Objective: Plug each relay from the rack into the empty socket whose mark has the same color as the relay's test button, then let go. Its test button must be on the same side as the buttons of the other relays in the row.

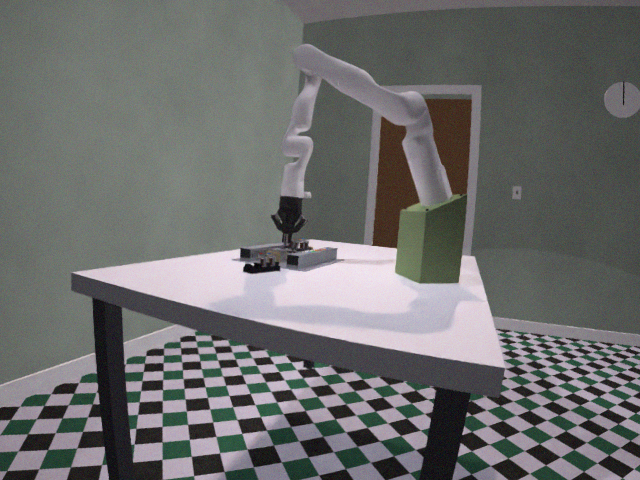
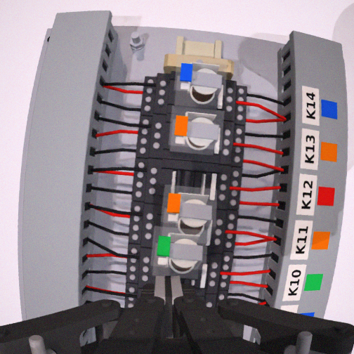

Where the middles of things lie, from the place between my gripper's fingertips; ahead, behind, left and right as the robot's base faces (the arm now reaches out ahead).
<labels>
I see the green-button relay (image 2: 175, 251) 20 mm to the right of my hand. Round my hand: grey panel plate (image 2: 255, 60): 50 mm below, 30 mm to the right.
</labels>
